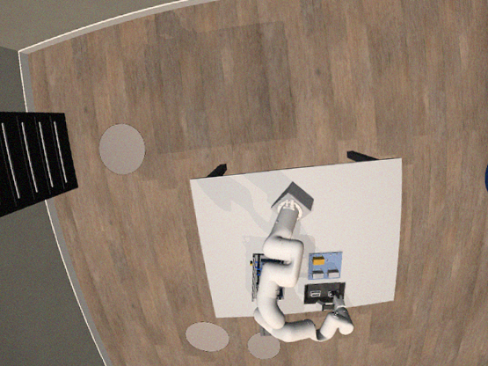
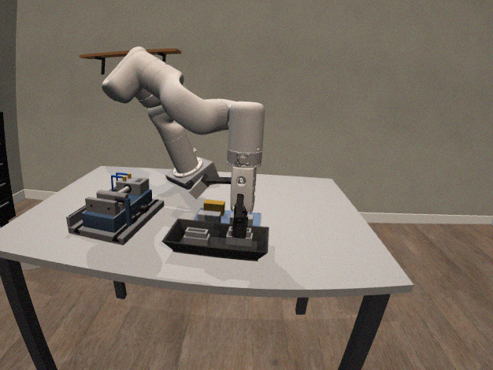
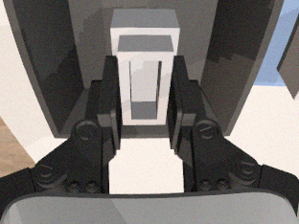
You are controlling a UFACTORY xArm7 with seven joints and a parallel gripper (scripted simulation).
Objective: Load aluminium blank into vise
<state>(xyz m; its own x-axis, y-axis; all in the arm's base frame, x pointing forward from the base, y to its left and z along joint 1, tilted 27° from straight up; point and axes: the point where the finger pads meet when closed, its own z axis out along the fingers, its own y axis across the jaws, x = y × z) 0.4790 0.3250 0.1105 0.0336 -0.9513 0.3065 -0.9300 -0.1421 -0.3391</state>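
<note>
The aluminium blank is 130 mm behind my hand, 40 mm below it and 10 mm to the right of it. From my hand the other things lie so: brass blank (210 mm behind, 110 mm to the right, 40 mm below).
</note>
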